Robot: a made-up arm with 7 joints.
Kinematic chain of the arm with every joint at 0, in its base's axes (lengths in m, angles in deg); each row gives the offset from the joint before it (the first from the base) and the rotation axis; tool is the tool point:
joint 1: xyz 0 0 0.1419 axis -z
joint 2: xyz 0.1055 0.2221 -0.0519 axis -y
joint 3: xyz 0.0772 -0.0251 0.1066 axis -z
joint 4: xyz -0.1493 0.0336 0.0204 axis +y
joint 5: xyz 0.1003 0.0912 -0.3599 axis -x
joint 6: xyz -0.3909 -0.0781 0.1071 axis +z
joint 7: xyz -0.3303 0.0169 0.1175 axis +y
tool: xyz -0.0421 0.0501 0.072
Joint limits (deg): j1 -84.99..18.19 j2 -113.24..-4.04 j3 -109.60..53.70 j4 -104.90..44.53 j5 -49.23..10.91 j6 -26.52..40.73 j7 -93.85..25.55
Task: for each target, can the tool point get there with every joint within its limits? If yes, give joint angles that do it. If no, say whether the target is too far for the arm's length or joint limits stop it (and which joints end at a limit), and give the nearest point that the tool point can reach.
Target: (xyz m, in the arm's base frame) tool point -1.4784 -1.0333 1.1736
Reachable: no: too far | nearest point -0.7936 -0.3896 0.5726 | short by 1.116 m
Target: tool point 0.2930 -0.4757 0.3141
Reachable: yes | joints -24.97 -88.32 -68.31 -7.48 -2.07 14.88 -7.57
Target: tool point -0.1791 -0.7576 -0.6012
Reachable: no: joint limits stop it (at a limit: joint 1, joint 2, joint 5, joint 6) | nearest point -0.1173 -0.6228 -0.5138 | short by 0.172 m
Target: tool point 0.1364 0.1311 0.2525
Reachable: no: joint limits stop it (at a limit: joint 1, joint 2, joint 6, joint 7) | nearest point 0.3103 0.0397 0.4330 | short by 0.267 m
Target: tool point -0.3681 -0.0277 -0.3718
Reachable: yes | joints -39.04 -59.89 -73.25 -87.62 -41.91 10.10 -37.61
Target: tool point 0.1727 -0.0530 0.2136
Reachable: no: joint limits stop it (at a limit: joint 1, joint 2, joint 6, joint 7) | nearest point 0.2630 -0.1684 0.2987 | short by 0.169 m
